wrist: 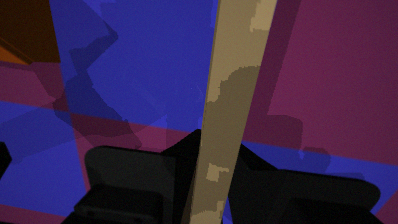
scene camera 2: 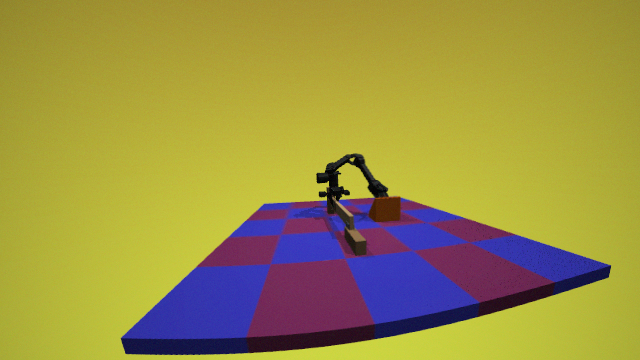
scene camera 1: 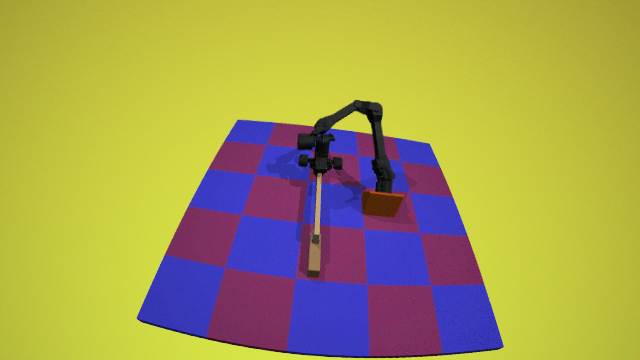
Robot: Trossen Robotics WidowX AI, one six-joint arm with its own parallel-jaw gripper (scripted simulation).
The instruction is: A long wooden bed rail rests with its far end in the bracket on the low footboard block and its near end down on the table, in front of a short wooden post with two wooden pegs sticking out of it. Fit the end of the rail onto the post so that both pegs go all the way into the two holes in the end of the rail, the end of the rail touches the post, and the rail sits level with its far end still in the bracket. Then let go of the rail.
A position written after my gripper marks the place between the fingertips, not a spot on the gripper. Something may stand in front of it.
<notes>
I see my gripper (wrist: 210, 135) and a wooden rail (wrist: 239, 41).
</notes>
